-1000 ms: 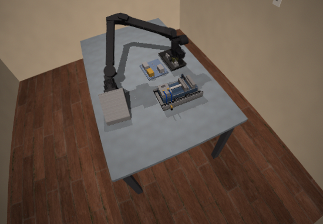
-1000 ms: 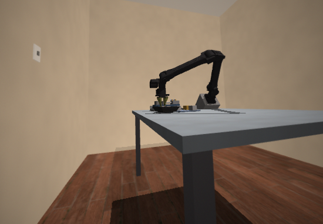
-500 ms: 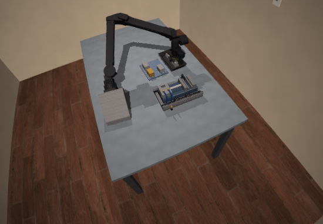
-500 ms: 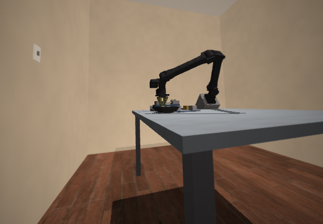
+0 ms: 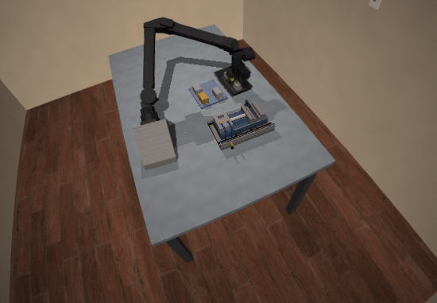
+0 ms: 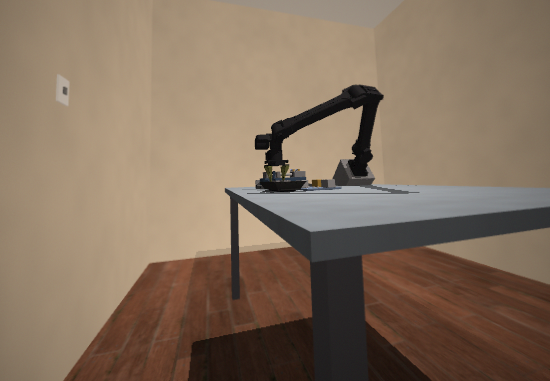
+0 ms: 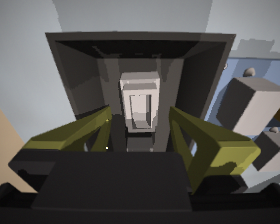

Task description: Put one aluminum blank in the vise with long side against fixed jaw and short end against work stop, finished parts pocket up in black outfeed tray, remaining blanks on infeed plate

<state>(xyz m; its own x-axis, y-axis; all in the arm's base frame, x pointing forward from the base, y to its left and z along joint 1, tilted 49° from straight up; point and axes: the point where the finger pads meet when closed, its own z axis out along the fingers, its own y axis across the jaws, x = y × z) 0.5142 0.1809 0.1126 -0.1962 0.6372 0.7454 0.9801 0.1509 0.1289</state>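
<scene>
My hand is 210 mm past the yellow brass blank, 40 mm to the left of it and 20 mm above it. From my hand the other things lie so: blue vise base (280 mm to the right, 80 mm behind, 10 mm below).
</scene>
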